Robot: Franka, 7 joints.
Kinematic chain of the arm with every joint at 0, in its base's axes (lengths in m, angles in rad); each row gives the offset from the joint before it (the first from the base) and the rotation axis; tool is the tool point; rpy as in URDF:
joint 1: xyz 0 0 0.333 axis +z
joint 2: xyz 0 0 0 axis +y
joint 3: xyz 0 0 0.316 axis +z
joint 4: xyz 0.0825 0 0 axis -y
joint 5: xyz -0.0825 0 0.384 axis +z
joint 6: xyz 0 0 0 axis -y
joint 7: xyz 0.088 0 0 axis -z
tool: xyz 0 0 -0.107 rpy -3.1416 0 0
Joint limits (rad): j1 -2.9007..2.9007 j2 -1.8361..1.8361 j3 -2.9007..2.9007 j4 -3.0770..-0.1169 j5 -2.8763..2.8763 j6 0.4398..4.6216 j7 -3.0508..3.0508
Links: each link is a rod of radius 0.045 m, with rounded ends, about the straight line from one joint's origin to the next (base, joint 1, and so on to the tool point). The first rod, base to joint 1, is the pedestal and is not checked.
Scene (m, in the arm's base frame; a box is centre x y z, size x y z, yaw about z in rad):
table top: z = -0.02
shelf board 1: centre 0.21 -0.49 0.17 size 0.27 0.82 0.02 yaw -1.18
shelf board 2: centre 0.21 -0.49 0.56 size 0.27 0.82 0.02 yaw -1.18
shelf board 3: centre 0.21 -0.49 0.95 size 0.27 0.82 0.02 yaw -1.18
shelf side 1: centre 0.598 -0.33 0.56 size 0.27 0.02 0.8 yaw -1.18
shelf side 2: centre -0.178 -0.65 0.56 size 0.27 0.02 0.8 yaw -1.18
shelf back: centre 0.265 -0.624 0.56 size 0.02 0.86 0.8 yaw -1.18
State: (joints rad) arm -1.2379 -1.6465 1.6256 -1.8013 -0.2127 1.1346 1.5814
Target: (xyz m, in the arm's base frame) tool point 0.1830 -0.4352 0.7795
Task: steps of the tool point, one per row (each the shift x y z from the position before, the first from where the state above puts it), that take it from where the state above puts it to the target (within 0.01 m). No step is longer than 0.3 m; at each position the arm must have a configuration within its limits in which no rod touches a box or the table.
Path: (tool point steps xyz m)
1: 0.0673 -0.0720 0.1252
2: 0.0366 -0.1362 0.1273
3: -0.0251 -0.1839 0.1091
4: -0.1062 -0.1970 0.0727
5: -0.1865 -0.1661 0.0232

